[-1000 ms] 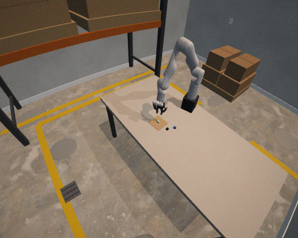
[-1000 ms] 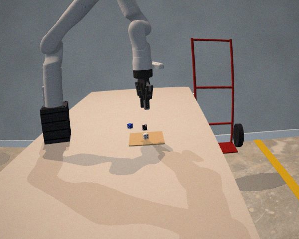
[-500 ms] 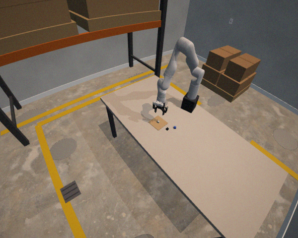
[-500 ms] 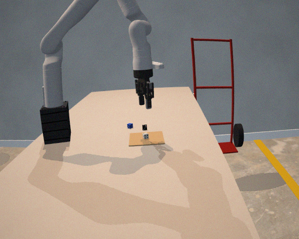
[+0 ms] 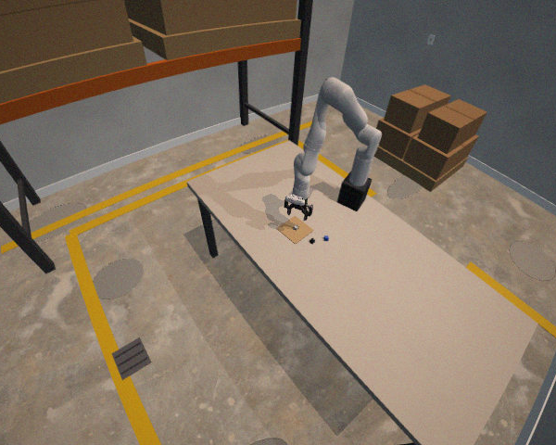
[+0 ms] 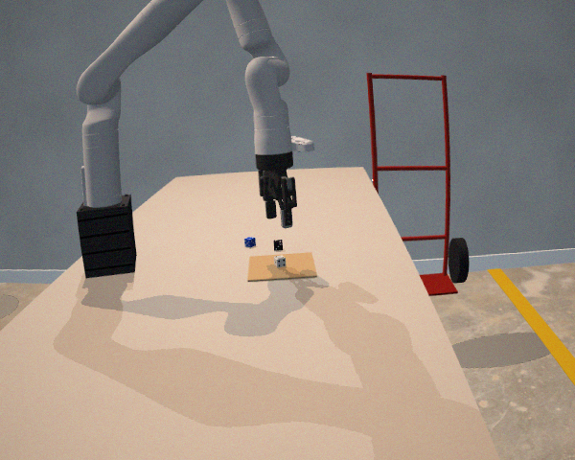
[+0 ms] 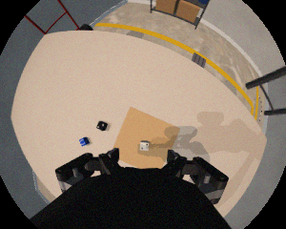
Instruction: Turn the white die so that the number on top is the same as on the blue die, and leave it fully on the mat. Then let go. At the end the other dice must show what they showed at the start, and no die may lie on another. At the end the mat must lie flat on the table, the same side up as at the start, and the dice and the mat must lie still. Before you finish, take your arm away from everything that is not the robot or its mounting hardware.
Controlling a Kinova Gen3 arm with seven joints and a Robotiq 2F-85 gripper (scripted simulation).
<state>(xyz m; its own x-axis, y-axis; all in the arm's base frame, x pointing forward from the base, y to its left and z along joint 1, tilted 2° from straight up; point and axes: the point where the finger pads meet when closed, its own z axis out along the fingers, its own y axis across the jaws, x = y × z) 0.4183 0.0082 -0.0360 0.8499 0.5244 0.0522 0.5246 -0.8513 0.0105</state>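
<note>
The white die is 9 cm below my hand. Also, from my hand: tan mat (10 cm below); then blue die (10 cm behind, 14 cm to the left, 10 cm below); then black die (2 cm behind, 11 cm to the left, 10 cm below).
</note>
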